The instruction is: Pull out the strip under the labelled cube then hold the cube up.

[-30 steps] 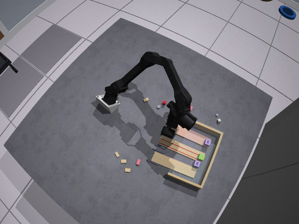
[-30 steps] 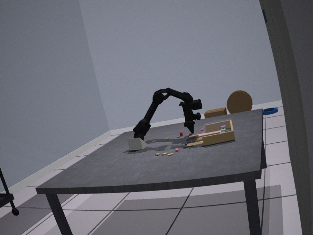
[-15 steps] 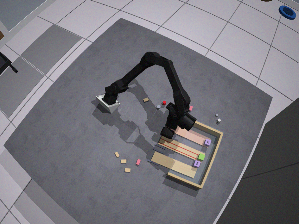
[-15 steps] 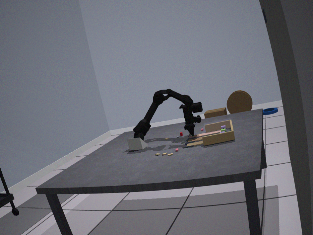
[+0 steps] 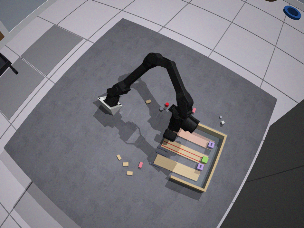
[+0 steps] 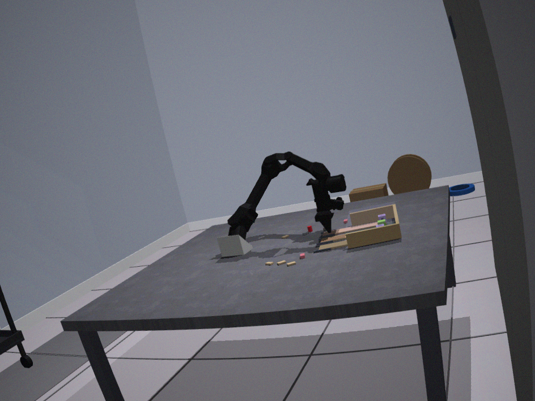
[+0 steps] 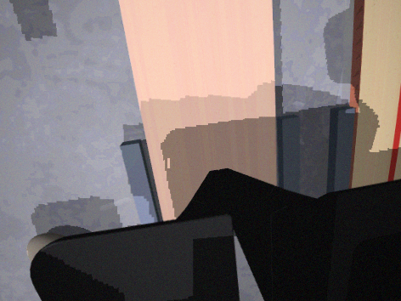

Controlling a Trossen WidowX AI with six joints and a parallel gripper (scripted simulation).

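Right now my gripper tip is 13 cm past the grey cylinder and 5 cm to the right of it. Round my gripper tip: pebble (4 cm behind, 7 cm to the left); then red cylinder (12 cm behind, 8 cm to the left, 1 cm above).
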